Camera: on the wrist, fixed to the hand. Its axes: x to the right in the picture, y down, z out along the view.
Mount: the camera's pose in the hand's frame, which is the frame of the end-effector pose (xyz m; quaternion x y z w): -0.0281 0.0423 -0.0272 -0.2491 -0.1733 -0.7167 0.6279
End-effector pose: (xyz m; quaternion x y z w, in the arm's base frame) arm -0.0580 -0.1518 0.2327 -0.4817 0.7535 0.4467 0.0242
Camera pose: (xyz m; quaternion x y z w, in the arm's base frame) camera -0.0639 -0.1452 0.2896 -0.7711 0.0124 0.5343 0.3459
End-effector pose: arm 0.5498 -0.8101 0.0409 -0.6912 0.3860 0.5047 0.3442
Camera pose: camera 0.5189 -0.8481 0.0712 -0.7089 -0.4384 0.2862 0.4726
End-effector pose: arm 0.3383 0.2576 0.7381 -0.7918 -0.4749 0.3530 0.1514
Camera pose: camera 0.3763 0.2148 0.7446 -0.1333 -0.9798 0.1321 0.0685
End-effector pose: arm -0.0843 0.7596 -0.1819 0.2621 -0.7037 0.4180 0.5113
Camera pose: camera -0.0948 0.8030 -0.2183 0.6140 -0.4467 -0.3247 0.5640
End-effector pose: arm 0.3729 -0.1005 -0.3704 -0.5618 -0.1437 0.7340 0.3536
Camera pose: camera 0.3863 -0.1547 -0.3847 -0.2106 -0.7370 0.2690 0.5832
